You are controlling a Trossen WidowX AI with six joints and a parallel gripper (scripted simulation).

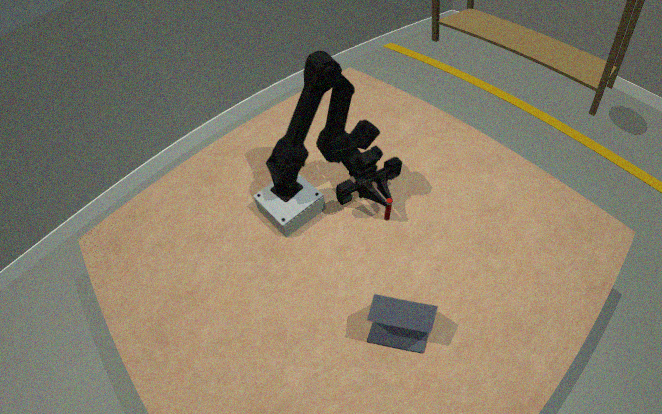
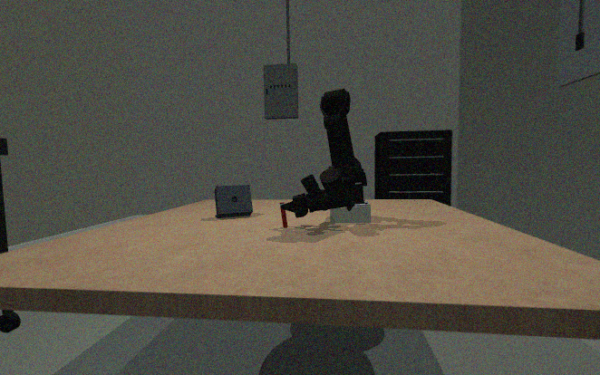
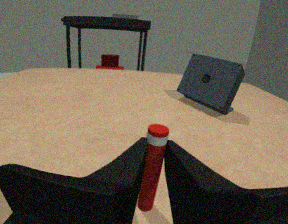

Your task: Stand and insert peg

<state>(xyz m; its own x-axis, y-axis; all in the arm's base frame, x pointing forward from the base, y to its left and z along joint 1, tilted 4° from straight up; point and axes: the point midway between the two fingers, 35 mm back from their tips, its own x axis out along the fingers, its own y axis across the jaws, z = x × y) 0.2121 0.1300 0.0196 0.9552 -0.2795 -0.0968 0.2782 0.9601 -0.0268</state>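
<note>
My gripper tip is 1 cm above the red peg. Also, from my gripper tip: grey sloped panel (21 cm to the right, 21 cm ahead).
</note>
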